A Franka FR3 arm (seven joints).
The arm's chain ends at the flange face. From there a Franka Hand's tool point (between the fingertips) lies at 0.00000 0.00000 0.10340 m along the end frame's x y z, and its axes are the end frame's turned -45 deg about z.
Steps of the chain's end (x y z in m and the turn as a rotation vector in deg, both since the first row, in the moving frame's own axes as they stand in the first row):
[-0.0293 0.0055 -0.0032 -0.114 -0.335 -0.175]
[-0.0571 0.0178 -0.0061 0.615 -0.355 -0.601]
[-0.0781 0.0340 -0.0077 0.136 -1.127 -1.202]
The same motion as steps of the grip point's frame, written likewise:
[-0.0252 -0.0171 -0.0032 0.156 -0.317 -0.175]
[-0.0526 -0.0290 -0.0061 0.686 0.184 -0.601]
[-0.0805 -0.0328 -0.0077 0.893 -0.701 -1.202]

